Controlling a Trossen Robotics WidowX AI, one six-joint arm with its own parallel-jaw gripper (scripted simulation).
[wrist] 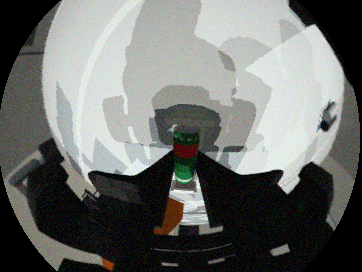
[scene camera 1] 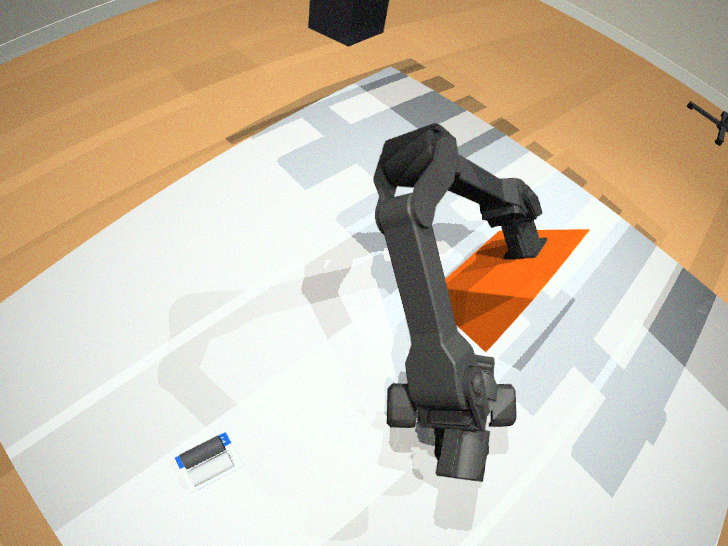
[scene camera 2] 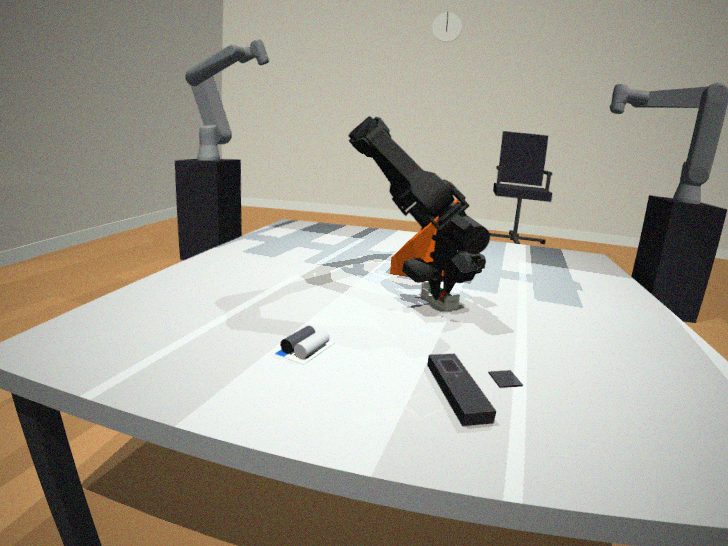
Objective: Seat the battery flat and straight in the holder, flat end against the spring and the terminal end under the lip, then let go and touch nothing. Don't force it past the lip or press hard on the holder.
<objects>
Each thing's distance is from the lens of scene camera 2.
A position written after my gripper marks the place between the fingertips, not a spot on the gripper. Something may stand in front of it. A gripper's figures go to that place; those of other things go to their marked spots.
my gripper [scene camera 2: 440, 297]: 97 cm
blue-edged card [scene camera 2: 302, 346]: 69 cm
black remote-like bar [scene camera 2: 471, 406]: 58 cm
The marked spots on the blue-edged card and the black remote-like bar are 28 cm apart.
</objects>
